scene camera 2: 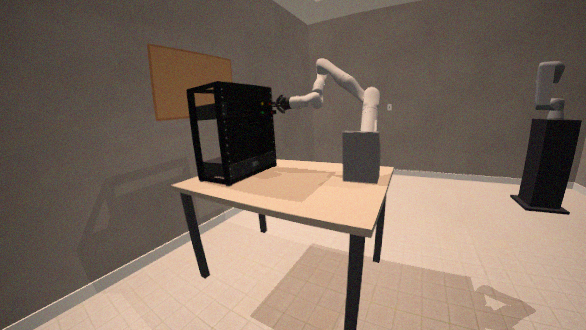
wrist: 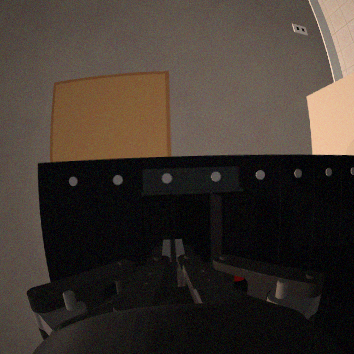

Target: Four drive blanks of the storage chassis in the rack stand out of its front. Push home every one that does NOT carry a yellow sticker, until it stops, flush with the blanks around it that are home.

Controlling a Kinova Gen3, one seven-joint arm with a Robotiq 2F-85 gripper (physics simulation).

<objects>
black rack: scene camera 2; wrist
same spot on black rack: (wrist: 283, 209) = (scene camera 2: 269, 121)
</objects>
